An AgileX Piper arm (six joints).
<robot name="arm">
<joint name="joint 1" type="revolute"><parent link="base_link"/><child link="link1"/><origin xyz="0.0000 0.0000 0.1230" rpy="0.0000 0.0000 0.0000"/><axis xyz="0 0 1"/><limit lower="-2.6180" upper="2.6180"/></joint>
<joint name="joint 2" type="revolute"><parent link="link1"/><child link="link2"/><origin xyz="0.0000 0.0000 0.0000" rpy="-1.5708 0.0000 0.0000"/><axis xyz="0 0 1"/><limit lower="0.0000" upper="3.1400"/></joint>
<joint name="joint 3" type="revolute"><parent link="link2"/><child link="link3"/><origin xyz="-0.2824 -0.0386 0.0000" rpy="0.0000 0.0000 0.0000"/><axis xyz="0 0 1"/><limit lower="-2.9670" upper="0.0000"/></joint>
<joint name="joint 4" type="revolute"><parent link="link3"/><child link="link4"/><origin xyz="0.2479 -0.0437 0.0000" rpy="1.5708 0.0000 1.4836"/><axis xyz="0 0 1"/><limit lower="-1.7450" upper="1.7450"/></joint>
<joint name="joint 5" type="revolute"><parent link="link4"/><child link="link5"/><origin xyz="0.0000 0.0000 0.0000" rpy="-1.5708 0.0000 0.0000"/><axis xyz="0 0 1"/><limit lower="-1.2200" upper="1.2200"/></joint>
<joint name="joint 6" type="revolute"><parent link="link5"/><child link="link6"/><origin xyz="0.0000 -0.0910 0.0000" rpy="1.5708 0.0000 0.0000"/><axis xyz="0 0 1"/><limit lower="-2.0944" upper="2.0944"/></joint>
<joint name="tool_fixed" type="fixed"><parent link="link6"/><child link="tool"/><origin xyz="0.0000 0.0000 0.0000" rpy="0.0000 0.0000 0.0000"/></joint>
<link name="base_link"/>
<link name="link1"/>
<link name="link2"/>
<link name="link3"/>
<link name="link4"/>
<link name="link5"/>
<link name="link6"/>
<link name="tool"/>
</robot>
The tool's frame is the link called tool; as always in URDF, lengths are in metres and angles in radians.
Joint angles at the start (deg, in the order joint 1, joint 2, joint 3, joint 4, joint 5, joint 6): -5.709, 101.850, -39.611, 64.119, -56.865, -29.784
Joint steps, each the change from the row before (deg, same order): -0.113, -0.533, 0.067, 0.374, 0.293, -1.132; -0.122, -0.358, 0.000, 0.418, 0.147, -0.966; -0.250, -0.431, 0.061, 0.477, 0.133, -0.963; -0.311, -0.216, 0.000, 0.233, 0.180, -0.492; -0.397, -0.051, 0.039, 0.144, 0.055, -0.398; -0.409, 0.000, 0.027, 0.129, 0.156, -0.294; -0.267, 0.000, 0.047, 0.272, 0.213, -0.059; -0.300, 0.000, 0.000, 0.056, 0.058, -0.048; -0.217, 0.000, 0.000, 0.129, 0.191, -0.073; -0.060, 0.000, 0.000, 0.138, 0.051, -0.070; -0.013, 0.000, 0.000, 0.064, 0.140, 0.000; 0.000, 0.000, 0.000, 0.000, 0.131, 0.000; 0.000, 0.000, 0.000, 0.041, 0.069, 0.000; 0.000, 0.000, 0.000, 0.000, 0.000, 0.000
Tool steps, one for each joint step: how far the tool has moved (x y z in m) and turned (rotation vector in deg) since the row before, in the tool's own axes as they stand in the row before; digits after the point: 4 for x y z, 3 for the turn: -0.0018, -0.0012, -0.0007, 0.134, 0.120, -0.546; -0.0014, -0.0011, -0.0003, 0.266, 0.084, -0.433; -0.0016, -0.0020, -0.0001, 0.431, 0.097, -0.353; -0.0009, -0.0016, 0.0006, 0.321, 0.128, -0.116; -0.0002, -0.0019, 0.0011, 0.449, 0.114, -0.201; 0.0001, -0.0018, 0.0013, 0.400, 0.218, -0.131; 0.0005, -0.0014, 0.0008, 0.333, 0.340, 0.132; -0.0001, -0.0013, 0.0010, 0.294, 0.083, 0.068; 0.0002, -0.0009, 0.0007, 0.189, 0.224, 0.061; 0.0001, -0.0004, 0.0002, 0.123, 0.108, 0.025; 0.0002, 0.0000, 0.0000, -0.023, 0.146, 0.040; 0.0002, 0.0001, 0.0000, -0.074, 0.108, 0.000; 0.0001, 0.0000, 0.0000, -0.011, 0.076, 0.023; 0.0000, 0.0000, 0.0000, 0.000, 0.000, 0.000
